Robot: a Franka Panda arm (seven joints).
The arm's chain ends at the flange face. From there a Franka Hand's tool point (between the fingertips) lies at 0.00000 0.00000 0.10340 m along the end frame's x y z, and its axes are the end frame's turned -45 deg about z.
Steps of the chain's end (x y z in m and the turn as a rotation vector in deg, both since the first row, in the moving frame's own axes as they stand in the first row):
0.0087 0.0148 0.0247 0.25 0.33 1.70
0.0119 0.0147 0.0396 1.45 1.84 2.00
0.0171 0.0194 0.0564 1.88 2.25 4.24
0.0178 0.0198 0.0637 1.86 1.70 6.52
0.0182 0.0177 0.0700 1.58 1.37 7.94
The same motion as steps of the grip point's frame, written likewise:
-0.0036 0.0167 0.0247 -0.06 0.41 1.70
0.0022 0.0194 0.0395 -0.28 2.33 2.00
0.0036 0.0265 0.0563 -0.26 2.92 4.24
0.0031 0.0266 0.0636 0.11 2.52 6.52
0.0041 0.0254 0.0699 0.15 2.09 7.94

